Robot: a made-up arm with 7 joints. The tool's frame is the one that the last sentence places.
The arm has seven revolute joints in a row. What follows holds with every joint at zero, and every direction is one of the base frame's.
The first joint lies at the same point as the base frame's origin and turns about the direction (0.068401, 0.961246, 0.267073), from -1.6 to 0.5 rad.
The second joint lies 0.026 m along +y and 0.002 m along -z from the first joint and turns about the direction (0.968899, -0.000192, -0.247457), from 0 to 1.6 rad.
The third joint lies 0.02 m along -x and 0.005 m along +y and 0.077 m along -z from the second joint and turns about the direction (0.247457, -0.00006, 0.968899), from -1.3 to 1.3 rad.
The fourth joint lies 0.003 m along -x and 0.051 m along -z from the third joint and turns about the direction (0.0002, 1, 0.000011), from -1.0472 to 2.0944 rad.
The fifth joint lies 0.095 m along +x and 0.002 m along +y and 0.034 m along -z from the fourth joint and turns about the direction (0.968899, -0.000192, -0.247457), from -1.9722 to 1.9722 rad.
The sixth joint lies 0.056 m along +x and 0.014 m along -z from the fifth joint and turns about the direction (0.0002, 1, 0.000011), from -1.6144 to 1.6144 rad.
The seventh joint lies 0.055 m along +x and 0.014 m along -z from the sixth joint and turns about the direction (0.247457, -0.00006, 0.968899), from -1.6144 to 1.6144 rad.
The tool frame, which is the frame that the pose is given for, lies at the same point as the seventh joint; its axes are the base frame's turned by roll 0, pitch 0.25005 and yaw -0.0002 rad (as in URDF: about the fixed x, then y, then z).
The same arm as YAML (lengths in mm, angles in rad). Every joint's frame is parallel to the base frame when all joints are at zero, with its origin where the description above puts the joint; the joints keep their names.
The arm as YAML. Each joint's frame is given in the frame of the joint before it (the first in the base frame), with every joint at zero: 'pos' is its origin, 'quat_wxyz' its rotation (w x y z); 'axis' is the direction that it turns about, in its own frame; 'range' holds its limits. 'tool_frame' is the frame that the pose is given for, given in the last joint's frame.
length_unit: mm
angle_unit: rad
joints:
  - joint: joint 1
    pos: [0.0, 0.0, 0.0]
    quat_wxyz: [1.0, 0.0, 0.0, 0.0]
    axis: [0.068403, 0.961235, 0.26711]
    range: [-1.6, 0.5]
  - joint: joint 2
    pos: [0.0, 26.0, -2.0]
    quat_wxyz: [1.0, 0.0, 0.0, 0.0]
    axis: [0.968889, -0.0002, -0.247497]
    range: [0.0, 1.6]
  - joint: joint 3
    pos: [-20.0, 5.0, -77.0]
    quat_wxyz: [1.0, 0.0, 0.0, 0.0]
    axis: [0.247497, -0.0001, 0.968889]
    range: [-1.3, 1.3]
  - joint: joint 4
    pos: [-3.0, 0.0, -51.0]
    quat_wxyz: [1.0, 0.0, 0.0, 0.0]
    axis: [0.0002, 1.0, 0.0]
    range: [-1.0472, 2.0944]
  - joint: joint 5
    pos: [95.0, 2.0, -34.0]
    quat_wxyz: [1.0, 0.0, 0.0, 0.0]
    axis: [0.968889, -0.0002, -0.247497]
    range: [-1.9722, 1.9722]
  - joint: joint 6
    pos: [56.0, 0.0, -14.0]
    quat_wxyz: [1.0, 0.0, 0.0, 0.0]
    axis: [0.0002, 1.0, 0.0]
    range: [-1.6144, 1.6144]
  - joint: joint 7
    pos: [55.0, 0.0, -14.0]
    quat_wxyz: [1.0, 0.0, 0.0, 0.0]
    axis: [0.247497, -0.0001, 0.968889]
    range: [-1.6144, 1.6144]
tool_frame:
  pos: [0.0, 0.0, 0.0]
  quat_wxyz: [0.992195, 0.000012, 0.1247, -0.000099]

